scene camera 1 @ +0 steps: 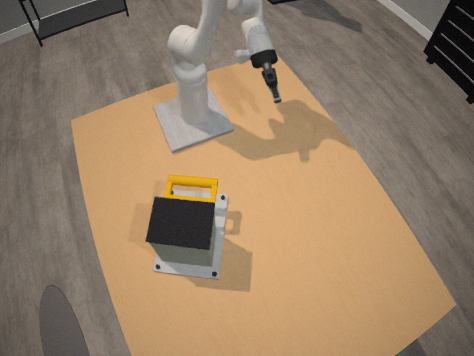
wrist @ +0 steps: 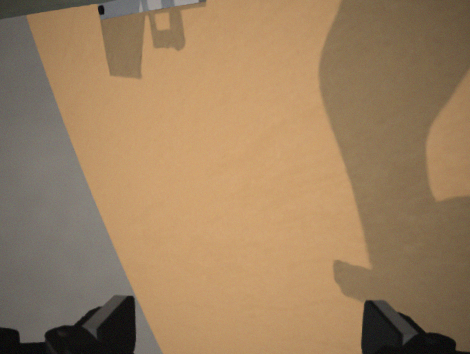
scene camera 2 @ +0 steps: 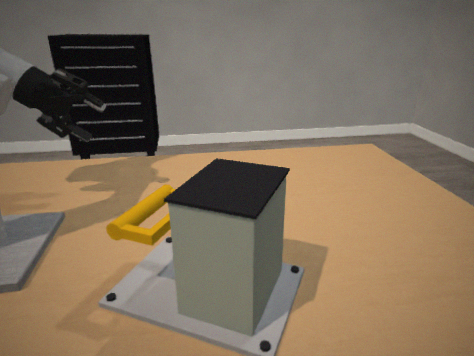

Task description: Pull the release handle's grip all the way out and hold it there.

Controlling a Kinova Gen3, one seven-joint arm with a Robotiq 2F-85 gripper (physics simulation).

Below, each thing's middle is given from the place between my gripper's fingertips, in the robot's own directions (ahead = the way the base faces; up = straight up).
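Light grey plate (scene camera 1: 213, 272): 15 cm below my hand, 36 cm to the right of it, 18 cm ahead of it.
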